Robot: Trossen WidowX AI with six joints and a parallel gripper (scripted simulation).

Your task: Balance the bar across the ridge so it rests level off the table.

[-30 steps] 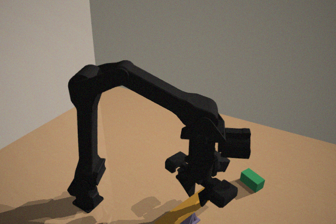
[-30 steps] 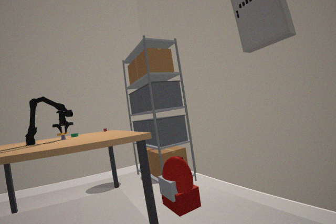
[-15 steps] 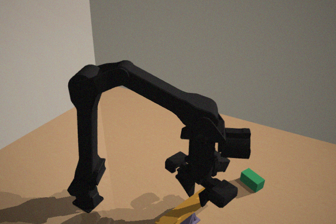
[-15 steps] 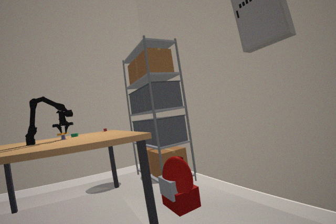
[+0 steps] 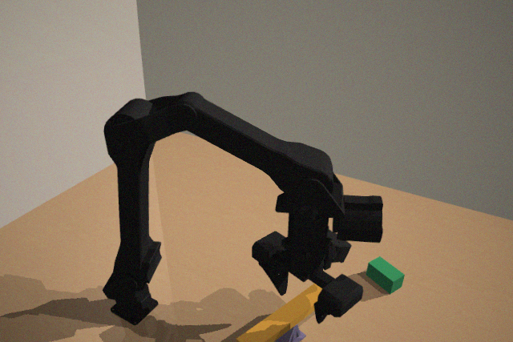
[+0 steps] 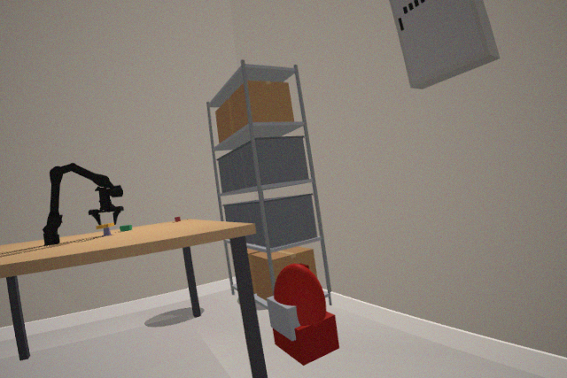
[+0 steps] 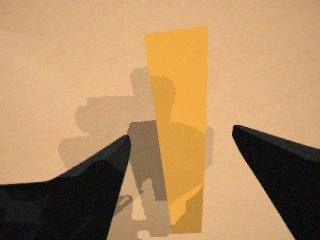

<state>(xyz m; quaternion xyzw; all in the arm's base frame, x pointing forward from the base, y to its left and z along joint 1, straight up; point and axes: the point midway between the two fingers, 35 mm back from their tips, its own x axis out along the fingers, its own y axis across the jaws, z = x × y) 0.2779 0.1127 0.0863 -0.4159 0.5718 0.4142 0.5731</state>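
My gripper tip is now 3 cm to the left of the yellow bar and 1 cm past it. The rest, counted from my gripper tip: green block (18 cm to the left, 10 cm ahead, 4 cm below); red block (46 cm ahead, 39 cm to the left, 4 cm below).
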